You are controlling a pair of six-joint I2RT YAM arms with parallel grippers.
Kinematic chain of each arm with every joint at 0, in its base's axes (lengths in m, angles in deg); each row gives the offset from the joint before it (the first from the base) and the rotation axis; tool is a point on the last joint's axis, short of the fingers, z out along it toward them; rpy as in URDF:
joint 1: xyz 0 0 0.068 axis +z
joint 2: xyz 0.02 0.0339 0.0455 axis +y
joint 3: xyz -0.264 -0.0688 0 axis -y
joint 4: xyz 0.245 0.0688 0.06 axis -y
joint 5: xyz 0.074 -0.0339 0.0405 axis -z
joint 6: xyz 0.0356 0 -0.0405 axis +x
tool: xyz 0 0 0 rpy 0 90 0
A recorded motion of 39 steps. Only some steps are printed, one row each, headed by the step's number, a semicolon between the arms.
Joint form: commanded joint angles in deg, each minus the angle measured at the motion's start. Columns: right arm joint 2, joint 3, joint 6, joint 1, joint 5, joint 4; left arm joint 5, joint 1, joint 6, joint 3, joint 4, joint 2.
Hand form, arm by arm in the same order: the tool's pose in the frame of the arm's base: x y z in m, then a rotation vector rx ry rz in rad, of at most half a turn. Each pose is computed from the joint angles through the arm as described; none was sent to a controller.
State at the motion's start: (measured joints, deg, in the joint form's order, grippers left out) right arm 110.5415 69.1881 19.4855 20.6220 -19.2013 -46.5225; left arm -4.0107 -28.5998 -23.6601 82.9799 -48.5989 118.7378
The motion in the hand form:
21: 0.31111 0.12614 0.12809 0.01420 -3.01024 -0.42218; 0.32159 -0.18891 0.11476 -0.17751 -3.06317 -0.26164
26: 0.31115 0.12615 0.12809 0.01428 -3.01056 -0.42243; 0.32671 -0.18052 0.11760 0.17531 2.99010 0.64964
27: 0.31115 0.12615 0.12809 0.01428 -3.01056 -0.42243; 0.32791 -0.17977 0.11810 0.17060 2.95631 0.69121
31: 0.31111 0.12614 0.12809 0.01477 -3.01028 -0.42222; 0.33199 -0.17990 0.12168 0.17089 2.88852 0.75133
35: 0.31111 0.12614 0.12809 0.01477 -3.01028 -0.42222; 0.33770 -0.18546 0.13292 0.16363 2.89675 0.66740
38: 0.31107 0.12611 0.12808 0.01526 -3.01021 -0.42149; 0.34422 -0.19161 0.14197 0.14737 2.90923 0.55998
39: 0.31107 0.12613 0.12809 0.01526 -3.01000 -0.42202; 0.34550 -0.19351 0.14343 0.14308 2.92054 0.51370
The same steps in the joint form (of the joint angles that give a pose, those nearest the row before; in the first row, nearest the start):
21: 0.70 -1.00 0.26 -0.33 2.21 -0.46; -2.93 -2.49 -1.27 -0.76 -8.79 3.83
26: 0.70 -1.00 0.26 -0.33 2.21 -0.44; -19.63 -2.51 -2.41 -0.74 -9.01 3.83
27: 0.70 -1.00 0.26 -0.33 2.21 -0.44; -21.86 -2.51 -2.60 -0.74 -8.70 3.82
31: 0.70 -1.00 0.24 -0.33 2.21 -0.46; -25.75 -2.53 -2.38 -0.15 -8.04 3.76
35: 0.70 -1.00 0.24 -0.33 2.21 -0.46; -23.26 -2.60 -2.06 2.29 -8.61 3.36
38: 0.70 -1.01 0.22 -0.33 2.23 -0.48; -19.89 -2.60 -2.05 4.79 -8.55 3.36
39: 0.70 -1.00 0.22 -0.33 2.21 -0.48; -18.21 -2.60 -2.08 5.24 -8.26 3.36

